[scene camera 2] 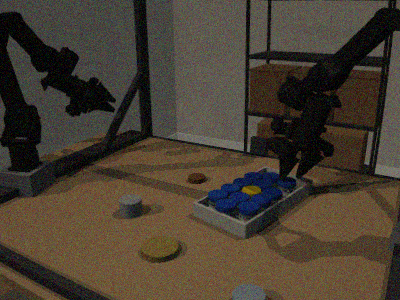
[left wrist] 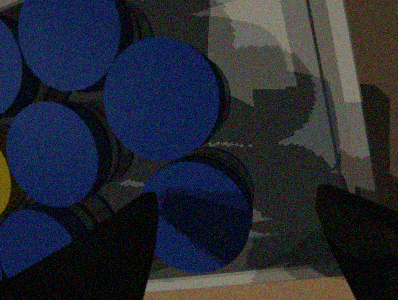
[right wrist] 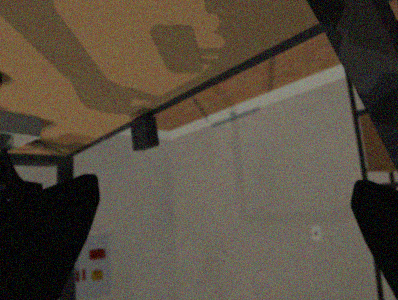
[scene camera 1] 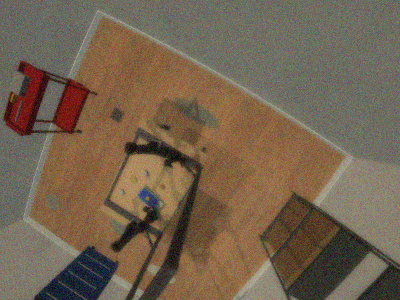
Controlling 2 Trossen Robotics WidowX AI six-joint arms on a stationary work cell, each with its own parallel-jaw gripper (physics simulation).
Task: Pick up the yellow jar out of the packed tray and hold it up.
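Places are measured from the left arm's base along level axes (x back, y right, z up), in centimetres.
Pixels of known places: left gripper, between the fingertips: (scene camera 2: 289,178) (left wrist: 236,200) (scene camera 1: 153,207); right gripper, between the fingertips: (scene camera 2: 115,106) (right wrist: 226,190) (scene camera 1: 177,167); left arm's base, origin of its link: (scene camera 1: 134,223); right arm's base, origin of its link: (scene camera 2: 25,166) (scene camera 1: 155,145).
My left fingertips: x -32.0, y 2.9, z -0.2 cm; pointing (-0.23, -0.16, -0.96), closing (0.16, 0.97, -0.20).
Observation:
Ahead of a thing's pixels: the offset from my left fingertips to its top centre. "*": to the spot under its first point.
The yellow jar @[dx -2.8, dy -11.3, dz +0.3 cm] (scene camera 1: 147,199) (scene camera 2: 251,190) stands among several blue-lidded jars in the white tray (scene camera 2: 220,220) (left wrist: 350,60); part of its lid @[* dx -2.3, dy -9.6, dz +0.3 cm] (left wrist: 3,180) shows at the left edge of the left wrist view. My left gripper (scene camera 2: 292,176) (left wrist: 236,200) is partly open, pointing down low over the tray's far end. The lid of a blue corner jar @[dx +0.4, dy -1.7, dz +0.3 cm] (left wrist: 200,220) lies in view between its fingers, overlapped by one finger; nothing is gripped. My right gripper (scene camera 2: 114,104) (right wrist: 226,190) is open and empty, raised well away from the tray.
On the table stand a grey cylinder @[dx -20.8, dy -31.4, dz -0.7 cm] (scene camera 2: 130,206), a yellow disc @[dx -4.9, dy -36.5, dz -3.0 cm] (scene camera 2: 160,248), a small brown disc @[dx -22.5, dy -8.9, dz -3.0 cm] (scene camera 2: 196,178) and a light grey round piece @[dx +16.1, dy -37.0, dz -1.8 cm] (scene camera 2: 249,293). A dark frame post (scene camera 2: 142,70) rises beside the right arm. The tray's end nearest my left gripper has bare floor beside the jars.

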